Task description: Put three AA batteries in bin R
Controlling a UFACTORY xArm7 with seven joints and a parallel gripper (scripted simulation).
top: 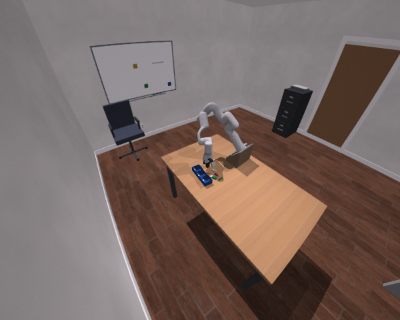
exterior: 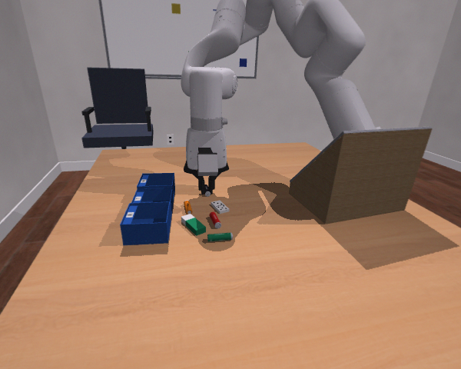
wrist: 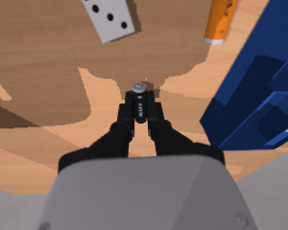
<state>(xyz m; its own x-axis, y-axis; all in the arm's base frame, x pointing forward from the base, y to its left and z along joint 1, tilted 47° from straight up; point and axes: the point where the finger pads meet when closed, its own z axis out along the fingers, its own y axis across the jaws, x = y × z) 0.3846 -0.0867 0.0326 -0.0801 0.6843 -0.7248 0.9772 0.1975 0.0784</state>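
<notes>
Now: the black AA battery 20 mm below my hand. From my hand the other things lie so: red battery: 10 mm behind, 150 mm to the left, 20 mm below; white domino: 30 mm behind, 90 mm to the left, 20 mm below; orange battery: 50 mm ahead, 90 mm to the left, 20 mm below.
</notes>
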